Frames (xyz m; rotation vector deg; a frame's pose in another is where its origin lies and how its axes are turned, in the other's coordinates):
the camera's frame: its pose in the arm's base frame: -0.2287 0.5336 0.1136 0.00 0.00 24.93
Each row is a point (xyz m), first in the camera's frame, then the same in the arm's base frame.
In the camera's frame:
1: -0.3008 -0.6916 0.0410
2: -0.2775 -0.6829 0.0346
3: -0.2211 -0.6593 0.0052
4: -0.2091 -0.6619 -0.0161
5: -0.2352 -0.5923 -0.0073
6: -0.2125 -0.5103 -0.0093
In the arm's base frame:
1: -0.2100 -0.2203 0.1546
2: -0.1925 -0.2026 0.1482
3: -0.1513 -0.1575 0.1188
4: -0.1393 -0.1548 0.0975
5: -0.1923 -0.1027 0.1063
6: -0.2063 -0.0187 0.1043

